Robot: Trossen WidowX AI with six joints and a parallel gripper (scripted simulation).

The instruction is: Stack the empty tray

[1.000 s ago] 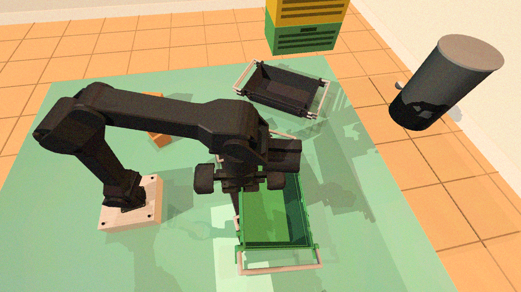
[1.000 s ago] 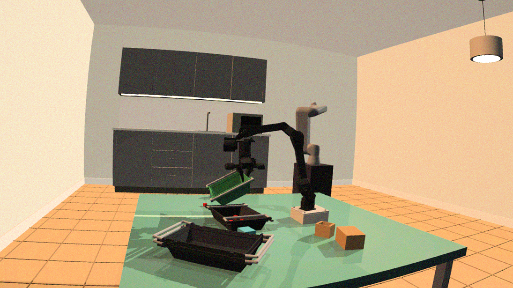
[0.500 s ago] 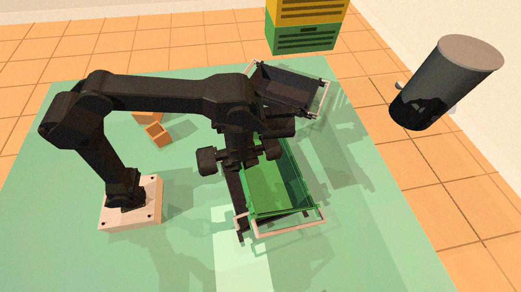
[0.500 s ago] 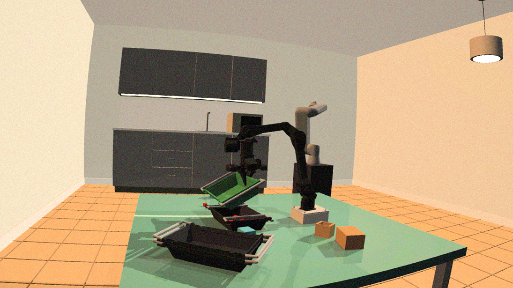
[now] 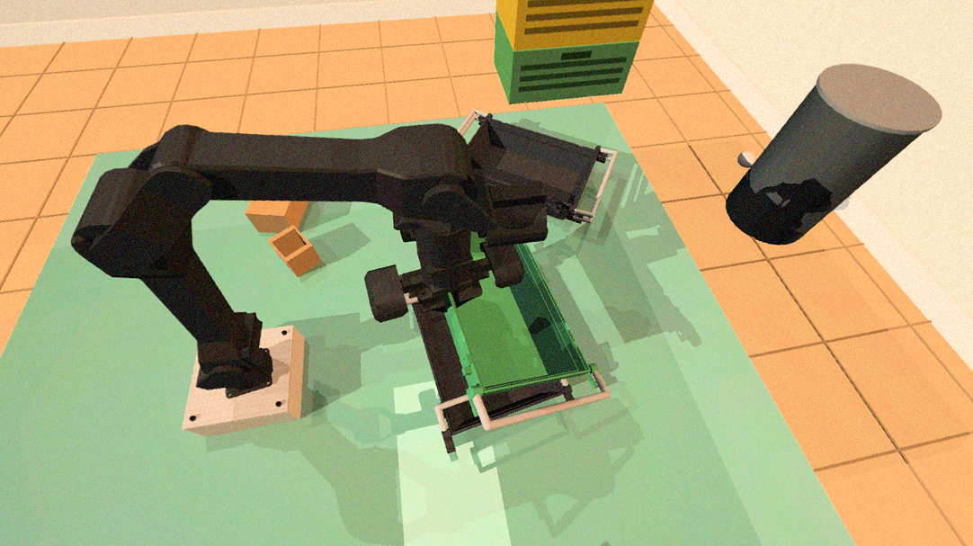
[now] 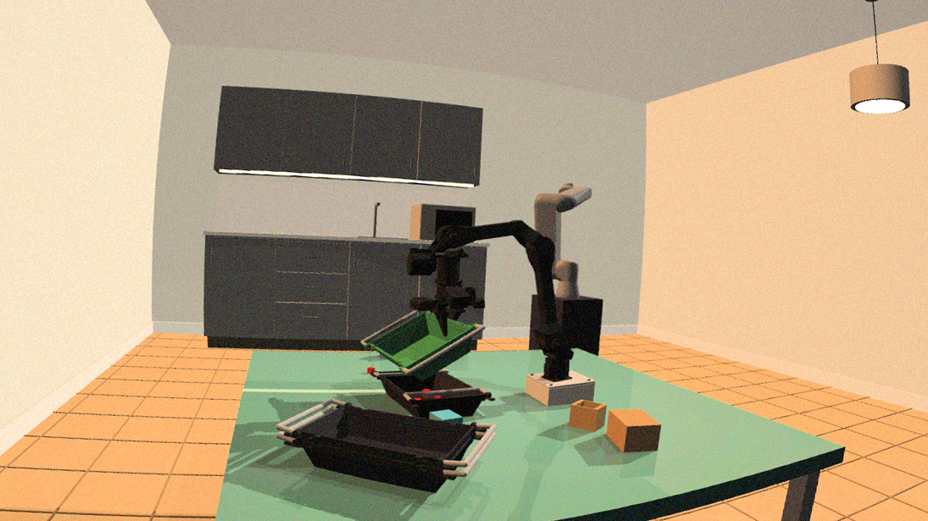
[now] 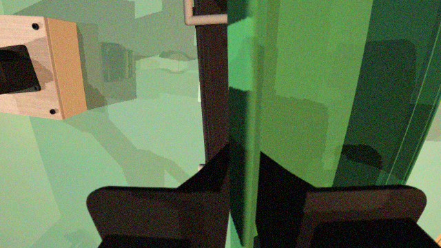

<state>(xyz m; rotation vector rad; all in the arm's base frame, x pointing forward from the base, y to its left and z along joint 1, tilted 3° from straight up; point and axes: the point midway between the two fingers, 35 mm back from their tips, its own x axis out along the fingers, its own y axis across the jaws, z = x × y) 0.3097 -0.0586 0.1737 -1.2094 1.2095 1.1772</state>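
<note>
Now: the green tray 80 mm ahead of my gripper tip and 10 mm below it.
</note>
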